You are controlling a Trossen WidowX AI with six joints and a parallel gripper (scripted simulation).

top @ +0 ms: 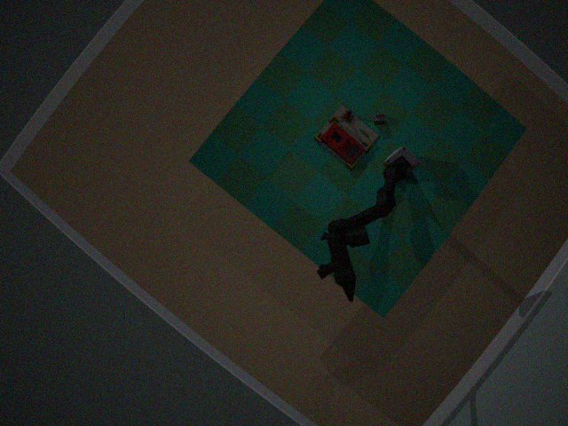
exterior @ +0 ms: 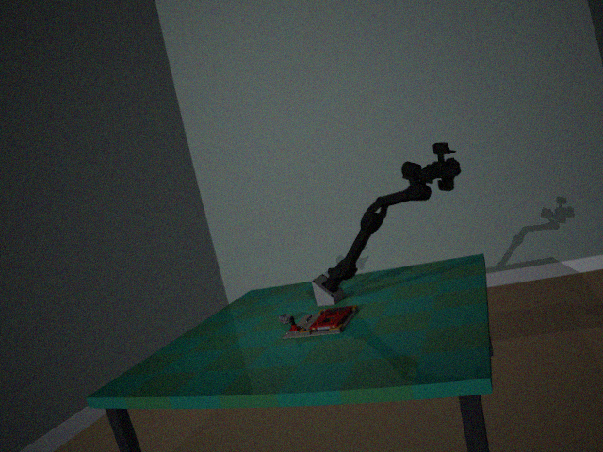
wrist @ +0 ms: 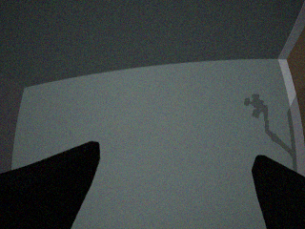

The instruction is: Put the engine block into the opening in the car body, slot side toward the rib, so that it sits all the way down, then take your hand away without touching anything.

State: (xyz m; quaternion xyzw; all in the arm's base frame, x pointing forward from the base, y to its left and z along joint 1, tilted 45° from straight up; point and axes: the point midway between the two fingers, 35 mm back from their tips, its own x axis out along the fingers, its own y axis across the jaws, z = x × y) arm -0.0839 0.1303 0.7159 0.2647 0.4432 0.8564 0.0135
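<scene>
Right now my gripper tip is 730 mm to the left of the engine block, 470 mm above it and 370 mm short of it. From my gripper tip the other things lie so: base plate (520 mm to the right, 470 mm below, 410 mm ahead); then dark upright peg (610 mm to the right, 480 mm ahead, 440 mm below).
</scene>
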